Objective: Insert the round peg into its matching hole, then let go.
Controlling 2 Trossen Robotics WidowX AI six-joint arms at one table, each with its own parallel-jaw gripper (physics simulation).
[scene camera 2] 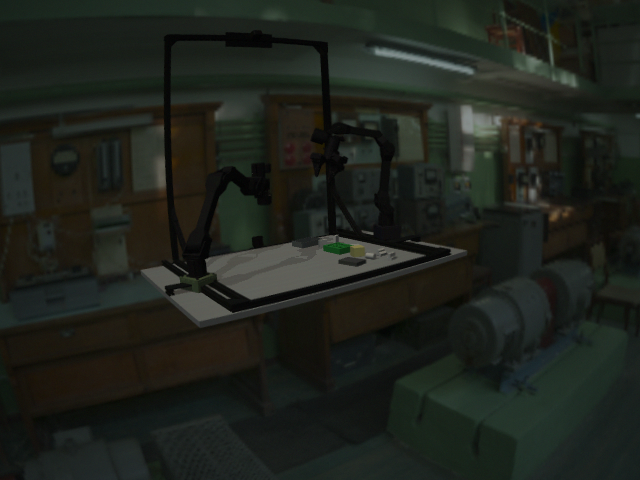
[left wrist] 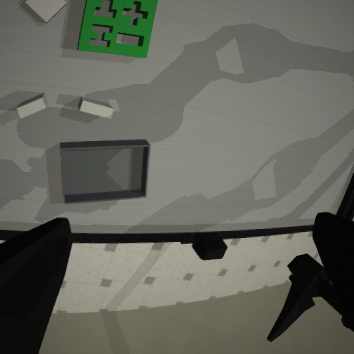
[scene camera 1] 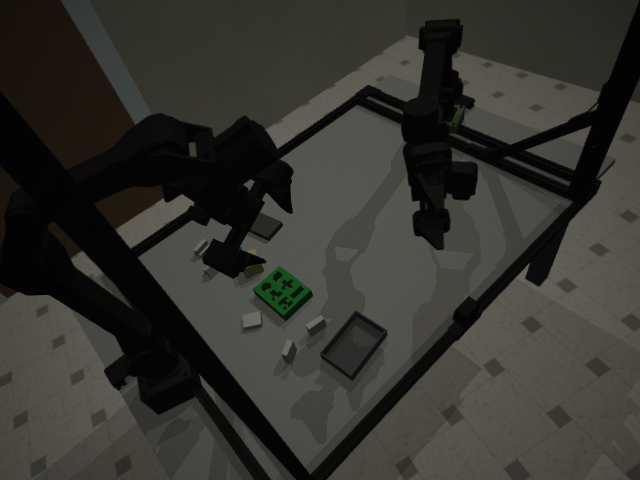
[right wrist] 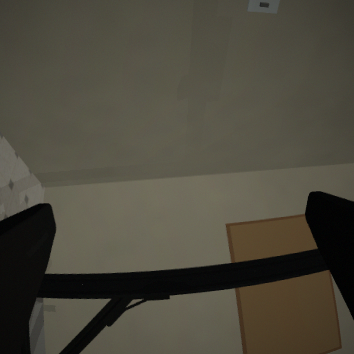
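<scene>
The round peg (scene camera 2: 370, 255), a small white cylinder, lies on the table beside the yellow block in scene camera 2. It is hidden behind the left gripper in scene camera 1. The green board (scene camera 1: 283, 307) (scene camera 2: 337, 248) (left wrist: 112, 47) has several shaped holes. Its round hole (scene camera 1: 266, 286) shows in scene camera 1, with no peg in it. My left gripper (scene camera 1: 278, 236) (left wrist: 196, 229) is open and empty, high above the table. My right gripper (scene camera 1: 439, 227) (right wrist: 182, 211) is open and empty, raised far from the board and facing the wall in its wrist view.
A yellow block (scene camera 1: 253, 263) (scene camera 2: 357, 250) stands beside the board. A dark flat tile (scene camera 1: 267, 226) (scene camera 2: 352, 261) lies beyond it. A grey tray (scene camera 1: 370, 355) (left wrist: 105, 144) and loose white pieces (scene camera 1: 252, 320) (scene camera 1: 315, 324) (scene camera 1: 288, 350) lie around the board. Black rails edge the table.
</scene>
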